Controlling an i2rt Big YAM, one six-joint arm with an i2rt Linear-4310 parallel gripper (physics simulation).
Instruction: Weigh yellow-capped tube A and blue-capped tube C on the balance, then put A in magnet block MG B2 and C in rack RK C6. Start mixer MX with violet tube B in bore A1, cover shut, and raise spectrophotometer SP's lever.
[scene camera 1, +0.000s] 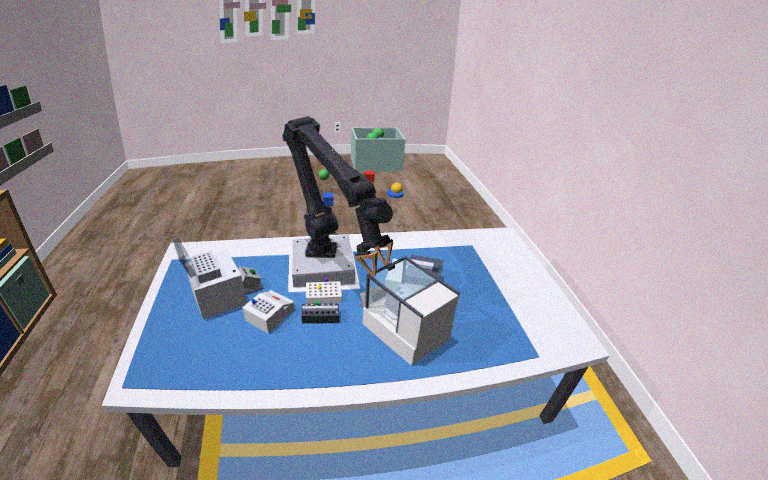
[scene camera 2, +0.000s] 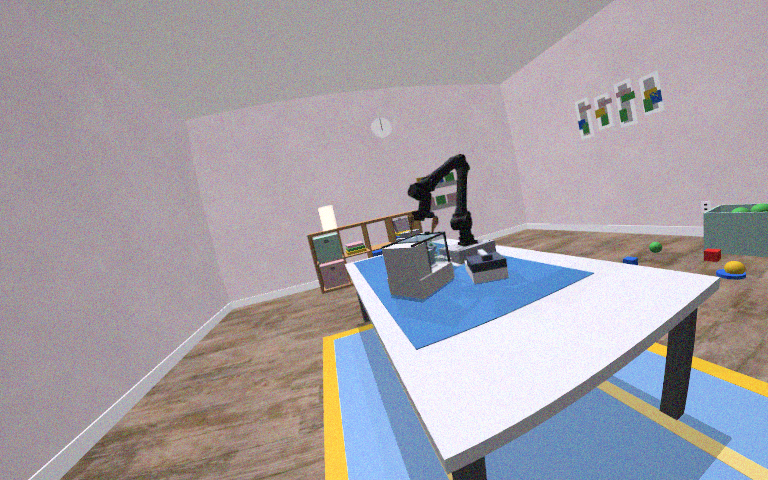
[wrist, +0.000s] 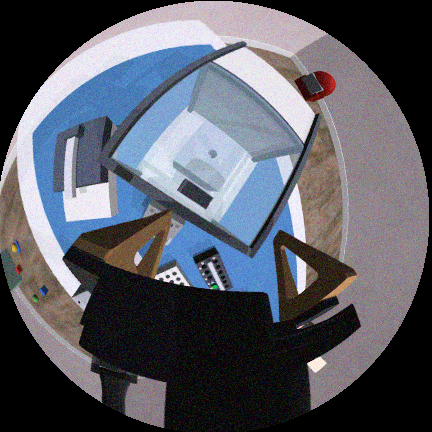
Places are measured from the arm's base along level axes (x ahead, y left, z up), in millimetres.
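Pixels of known places: gripper, fingertip midpoint: (scene camera 1: 380, 270) (scene camera 2: 421, 233) (wrist: 227, 226); arm's base at its link origin: (scene camera 1: 321, 251) (scene camera 2: 467, 243).
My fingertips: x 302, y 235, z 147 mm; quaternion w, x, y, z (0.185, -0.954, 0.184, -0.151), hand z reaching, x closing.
Ahead of a thing's pixels: the offset from my fingertips to its top centre. "spot": to the spot under its first point. Level surfaces: height alone.
My gripper (scene camera 1: 381, 268) (scene camera 2: 434, 230) (wrist: 227, 226) is open and empty, above the arm-side edge of the glass-walled balance @(dy +69, dx +20, dz +8 mm) (scene camera 1: 436, 300) (scene camera 2: 404, 266) (wrist: 285, 100). No tube shows on the balance's pan (wrist: 212, 153). Yellow-capped tube A @(dy -209, dx -99, dz -159 mm) (scene camera 1: 319, 286) stands in the white rack @(dy -201, dx -111, dz -184 mm) (scene camera 1: 334, 298) (wrist: 172, 274); violet tube B @(dy -196, dx -141, dz -159 mm) (scene camera 1: 325, 279) shows at its back edge. Blue-capped tube C @(dy -420, dx +46, dz -127 mm) (scene camera 1: 253, 301) sits in a small white device @(dy -378, dx +19, dz -144 mm) (scene camera 1: 270, 322). The dark magnet block @(dy -197, dx +5, dz -166 mm) (scene camera 1: 320, 318) (wrist: 202, 262) holds a green-capped tube @(dy -208, dx -8, dz -158 mm) (scene camera 1: 317, 304) (wrist: 215, 287). The left device @(spot: dy -560, dx +35, dz -142 mm) (scene camera 1: 218, 297), apparently the mixer, has its cover @(dy -678, dx +11, dz +63 mm) (scene camera 1: 180, 249) raised. The spectrophotometer @(dy +135, dx -224, dz -112 mm) (scene camera 1: 433, 263) (scene camera 2: 485, 271) (wrist: 90, 200) stands behind the balance.
A small grey device @(spot: dy -479, dx -95, dz -144 mm) (scene camera 1: 249, 277) with a green button stands beside the left device. A grey plate with small marks @(spot: dy -28, dx -48, dz -138 mm) (wrist: 175, 227) lies near the balance, partly hidden by a finger. The blue mat @(dz -214 mm) (scene camera 1: 226, 362) lies on the white table @(dz -217 mm) (scene camera 1: 555, 316).
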